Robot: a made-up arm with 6 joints. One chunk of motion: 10 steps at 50 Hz.
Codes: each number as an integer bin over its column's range. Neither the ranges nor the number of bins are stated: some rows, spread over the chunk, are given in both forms.
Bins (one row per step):
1: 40 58 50 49 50 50
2: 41 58 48 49 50 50
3: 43 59 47 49 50 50
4: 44 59 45 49 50 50
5: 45 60 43 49 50 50
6: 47 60 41 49 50 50
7: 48 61 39 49 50 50
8: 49 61 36 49 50 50
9: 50 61 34 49 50 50
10: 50 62 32 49 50 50
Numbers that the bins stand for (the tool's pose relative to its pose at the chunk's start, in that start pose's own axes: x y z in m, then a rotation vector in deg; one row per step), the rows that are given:
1: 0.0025 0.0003 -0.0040 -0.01 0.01 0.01
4: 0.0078 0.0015 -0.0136 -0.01 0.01 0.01
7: 0.0130 0.0039 -0.0252 -0.01 0.01 0.01
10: 0.0157 0.0052 -0.0386 -0.01 0.01 0.01
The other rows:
2: 0.0038 0.0003 -0.0079 -0.01 0.01 0.01
3: 0.0065 0.0015 -0.0098 -0.01 0.01 0.01
5: 0.0091 0.0027 -0.0175 -0.01 0.01 0.01
6: 0.0117 0.0027 -0.0213 -0.01 0.01 0.01
8: 0.0143 0.0039 -0.0309 -0.01 0.01 0.01
9: 0.0157 0.0039 -0.0347 -0.01 0.01 0.01

